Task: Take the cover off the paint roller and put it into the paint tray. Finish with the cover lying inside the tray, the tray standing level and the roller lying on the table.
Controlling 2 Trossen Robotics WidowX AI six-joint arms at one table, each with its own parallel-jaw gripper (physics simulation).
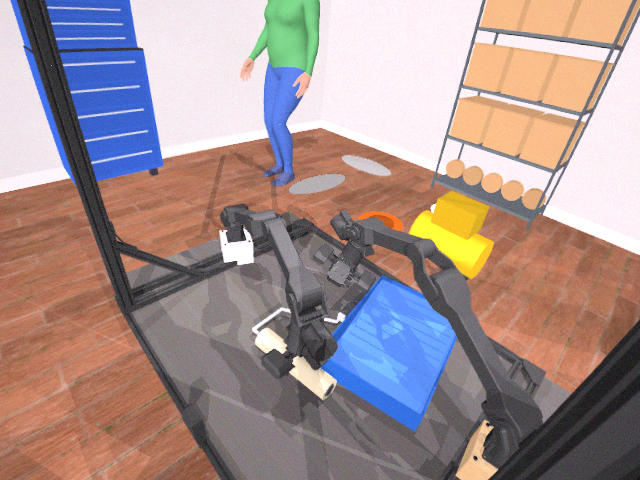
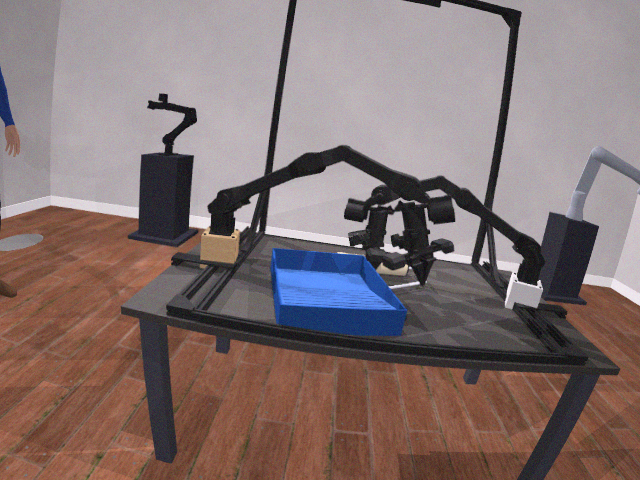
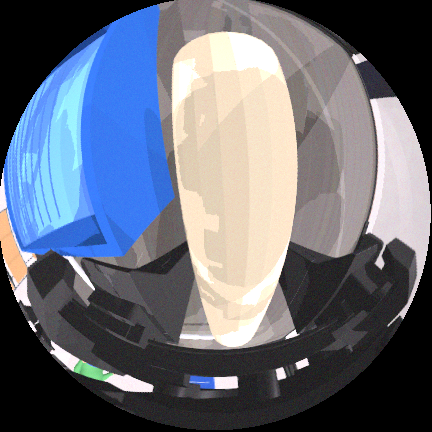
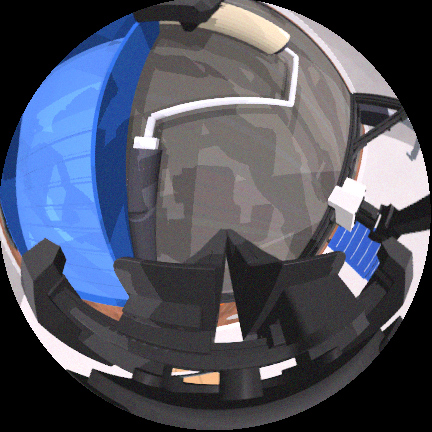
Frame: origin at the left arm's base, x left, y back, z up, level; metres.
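Seen in the pictures: left gripper, fingertip midpoint: (image 1: 293,368); right gripper, fingertip midpoint: (image 2: 422,284) (image 4: 225,234); left arm's base, origin of the base link: (image 1: 235,236) (image 2: 527,280) (image 4: 358,209); right arm's base, origin of the base link: (image 1: 502,454) (image 2: 221,232).
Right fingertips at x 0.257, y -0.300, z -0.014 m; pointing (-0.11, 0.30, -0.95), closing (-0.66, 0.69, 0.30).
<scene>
Pixels of each thing's top centre, then the offset from my right fingertips to it. "pt": a spot on its surface instead.
- cream cover, middle of its top: (image 3: 248,299) (image 1: 294,355) (image 2: 373,256) dx -0.191, dy -0.203, dz -0.019 m
- grey roller handle, surface spot: (image 4: 143,190) pt dx +0.021, dy -0.066, dz -0.039 m
- blue paint tray, middle of its top: (image 2: 330,275) (image 1: 398,331) dx +0.096, dy -0.220, dz -0.008 m
The cream cover (image 1: 312,380) (image 2: 393,269) (image 3: 235,150) (image 4: 250,27) lies low along the tray's side. Its far end meets the bent white wire of the roller (image 1: 269,318) (image 2: 405,285) (image 4: 225,102); whether the core is inside is hidden. The grey roller handle (image 4: 143,190) lies beside the tray wall. My left gripper (image 1: 293,359) (image 2: 381,259) (image 3: 233,240) is shut on the cover around its middle. My right gripper (image 2: 423,281) (image 4: 225,234) is shut and empty, above the table near the roller wire. The blue paint tray (image 1: 372,395) (image 2: 341,321) (image 3: 125,125) (image 4: 116,165) stands level; no cover shows inside it.
Both arms reach in close together, the right arm (image 1: 460,310) (image 2: 341,153) passing over the tray. Black frame posts (image 1: 85,170) (image 2: 501,139) rise at the table's edges. A blue cabinet (image 1: 111,118), a person (image 1: 286,46) and a box shelf (image 1: 584,111) stand beyond the table.
</scene>
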